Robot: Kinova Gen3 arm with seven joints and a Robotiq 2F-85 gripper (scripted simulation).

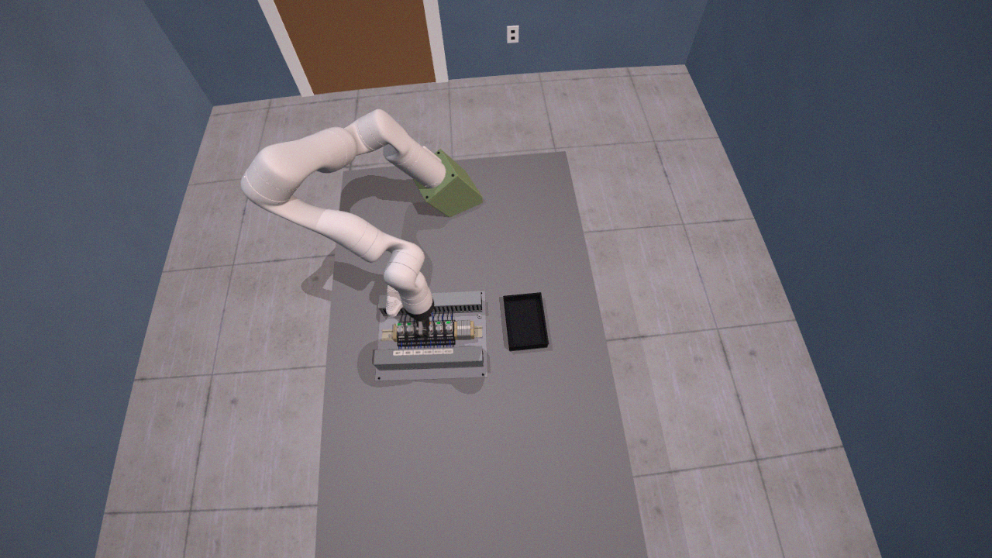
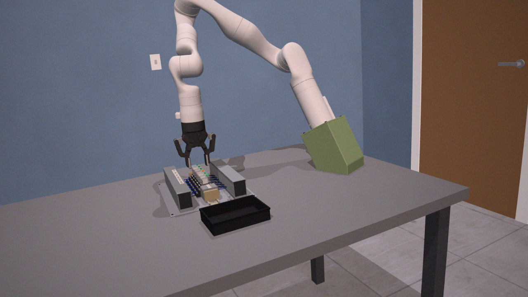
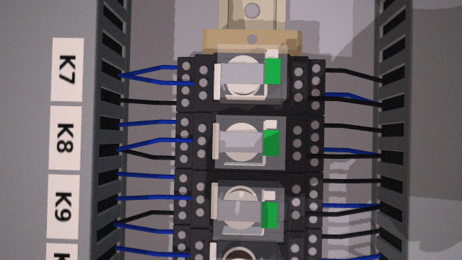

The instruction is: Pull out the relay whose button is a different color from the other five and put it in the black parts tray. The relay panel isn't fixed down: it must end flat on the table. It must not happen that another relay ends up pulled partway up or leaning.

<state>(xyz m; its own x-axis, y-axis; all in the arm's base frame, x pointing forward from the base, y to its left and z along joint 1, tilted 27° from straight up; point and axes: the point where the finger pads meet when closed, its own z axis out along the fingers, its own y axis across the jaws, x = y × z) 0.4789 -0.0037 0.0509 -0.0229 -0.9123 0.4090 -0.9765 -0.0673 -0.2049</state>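
The relay is 5 cm below my hand. Also, from my hand: black parts tray (28 cm to the left, 8 cm below, 2 cm behind); relay panel (7 cm below).
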